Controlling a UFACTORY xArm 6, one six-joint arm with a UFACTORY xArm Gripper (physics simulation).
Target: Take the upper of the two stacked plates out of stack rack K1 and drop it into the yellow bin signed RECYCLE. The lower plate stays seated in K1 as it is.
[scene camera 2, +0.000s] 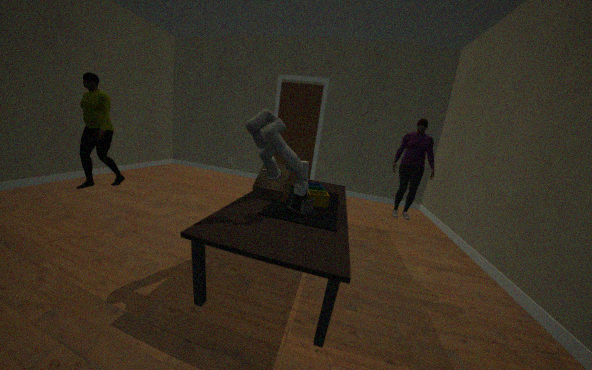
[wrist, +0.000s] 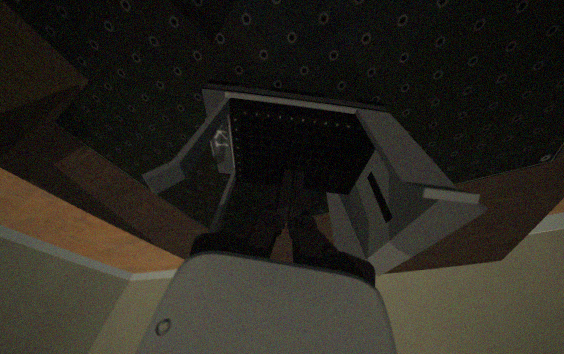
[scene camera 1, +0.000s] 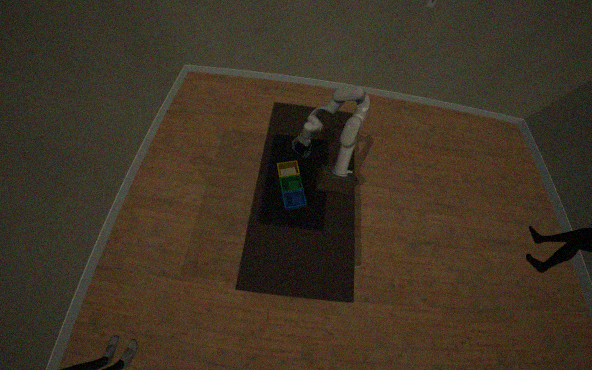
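Pixels of known places: gripper, fingertip midpoint: (scene camera 2: 300, 204) (wrist: 292, 181) (scene camera 1: 302, 146); arm's base at its link origin: (scene camera 2: 274, 173) (scene camera 1: 339, 173).
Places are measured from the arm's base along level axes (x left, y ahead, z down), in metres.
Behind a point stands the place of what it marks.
Observation:
Stack rack K1 (wrist: 417, 150) {y 0.376, x -0.287, z 0.108 m} is a grey holder with slanted side walls on the dark mat. A black microplate (wrist: 300, 142) {y 0.306, x -0.272, z 0.146 m} with small pale dots along its rim sits in it. Whether a second plate lies beneath is hidden. My gripper (wrist: 292, 181) {y 0.288, x -0.291, z 0.123 m} is shut and empty, its dark fingertips overlapping the near edge of the black plate in the wrist view; contact cannot be told. In scene camera 2 the gripper is low at the rack (scene camera 2: 306, 206) {y 0.338, x -0.347, z 0.109 m}. The yellow bin (scene camera 1: 278, 169) {y 0.475, x -0.034, z 0.087 m} (scene camera 2: 320, 199) {y 0.424, x -0.102, z 0.120 m} stands beside the rack, and a pale plate (scene camera 1: 288, 172) {y 0.393, x -0.051, z 0.167 m} lies in it.
A green bin (scene camera 1: 291, 183) {y 0.361, x 0.043, z 0.179 m} and a blue bin (scene camera 1: 295, 199) {y 0.319, x 0.181, z 0.179 m} stand in a row with the yellow bin on the dark perforated mat (scene camera 1: 312, 220) {y 0.174, x 0.343, z 0.185 m}. The arm's base stands on a brown block (scene camera 1: 330, 182) {y 0.066, x 0.073, z 0.021 m} on the table (scene camera 1: 300, 265) {y 0.253, x 0.680, z 0.198 m}. Two people stand away from the table.

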